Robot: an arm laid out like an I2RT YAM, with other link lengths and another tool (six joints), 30 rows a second.
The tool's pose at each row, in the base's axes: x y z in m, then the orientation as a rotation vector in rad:
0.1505, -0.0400, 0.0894, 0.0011, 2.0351, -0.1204
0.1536, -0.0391, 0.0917, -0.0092, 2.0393, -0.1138
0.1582, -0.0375, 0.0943, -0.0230, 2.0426, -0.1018
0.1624, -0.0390, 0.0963, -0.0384, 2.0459, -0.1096
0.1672, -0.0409, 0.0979, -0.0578, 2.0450, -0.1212
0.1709, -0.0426, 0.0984, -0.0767, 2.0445, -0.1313
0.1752, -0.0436, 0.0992, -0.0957, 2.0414, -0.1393
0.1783, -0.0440, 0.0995, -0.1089, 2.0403, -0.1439
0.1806, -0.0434, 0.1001, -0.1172, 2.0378, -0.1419
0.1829, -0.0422, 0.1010, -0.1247, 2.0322, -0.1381
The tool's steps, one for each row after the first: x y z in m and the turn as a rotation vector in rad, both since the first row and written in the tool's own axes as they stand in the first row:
-0.0035, 0.0009, 0.0017, -0.0094, 0.0036, -0.0046
-0.0080, 0.0025, 0.0045, -0.0241, 0.0060, -0.0092
-0.0116, 0.0010, 0.0074, -0.0254, 0.0090, -0.0236
-0.0151, -0.0007, 0.0112, -0.0256, 0.0079, -0.0425
-0.0171, -0.0023, 0.0144, -0.0267, 0.0073, -0.0603
-0.0197, -0.0031, 0.0179, -0.0292, 0.0042, -0.0773
-0.0213, -0.0034, 0.0206, -0.0316, 0.0030, -0.0886
-0.0229, -0.0027, 0.0223, -0.0366, 0.0004, -0.0936
-0.0248, -0.0014, 0.0239, -0.0424, -0.0054, -0.0972

